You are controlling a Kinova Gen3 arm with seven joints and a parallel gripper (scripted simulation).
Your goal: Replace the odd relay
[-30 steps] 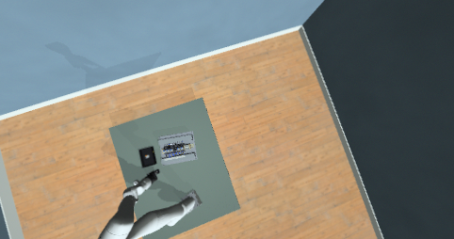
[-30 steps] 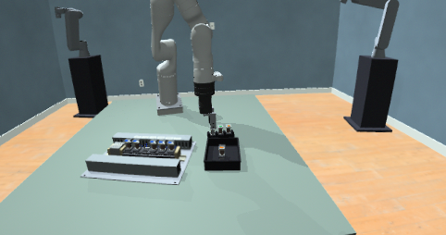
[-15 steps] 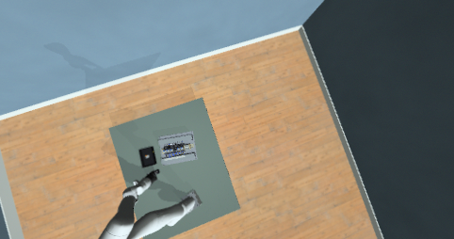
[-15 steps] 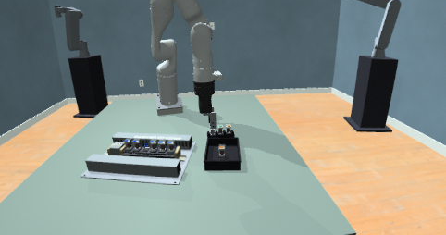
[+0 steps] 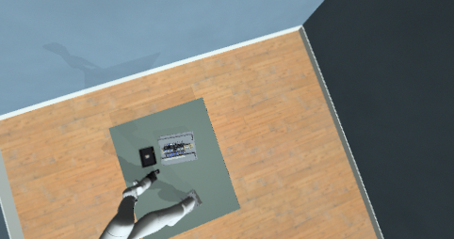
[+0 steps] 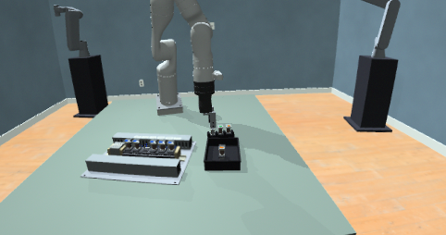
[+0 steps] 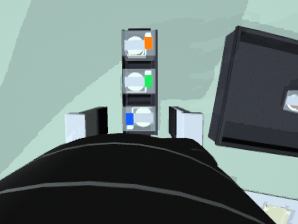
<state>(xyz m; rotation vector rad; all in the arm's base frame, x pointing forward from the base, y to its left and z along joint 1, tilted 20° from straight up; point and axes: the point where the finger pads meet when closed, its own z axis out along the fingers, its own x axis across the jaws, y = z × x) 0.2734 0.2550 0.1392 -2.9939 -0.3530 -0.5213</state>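
Right now the small black stand is 60 mm below my hand, 30 mm to the left of it and 10 mm behind it. From my hand the other things lie so: black tray (150 mm ahead, 60 mm to the left, 50 mm below).
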